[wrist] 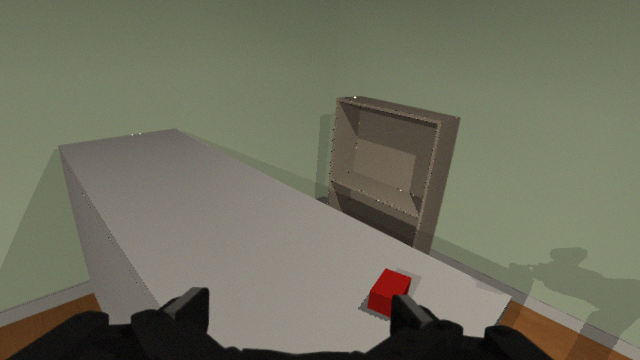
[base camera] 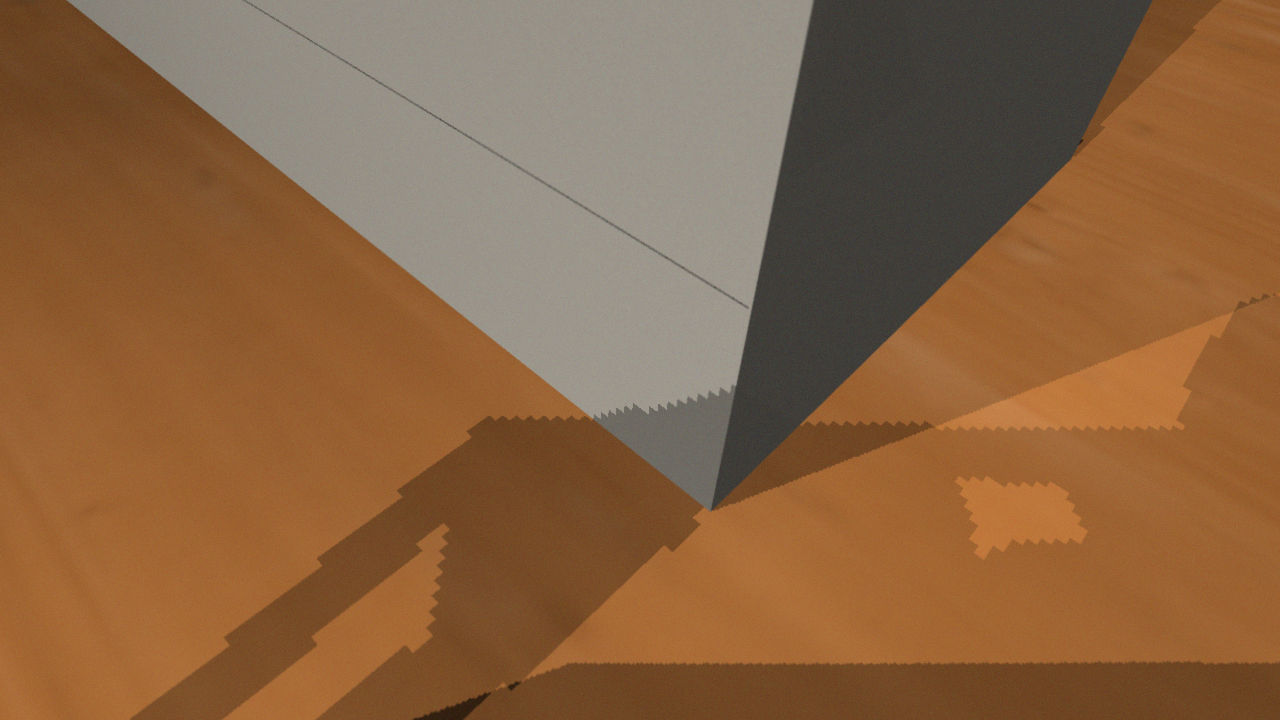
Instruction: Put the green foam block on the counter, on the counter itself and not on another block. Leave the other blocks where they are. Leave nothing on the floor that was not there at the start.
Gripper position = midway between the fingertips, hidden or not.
In view: my gripper (wrist: 300, 312), a grey counter (base camera: 695, 228) and an open shelf unit (wrist: 408, 148).
The grey counter shows as well in the wrist view (wrist: 157, 213).
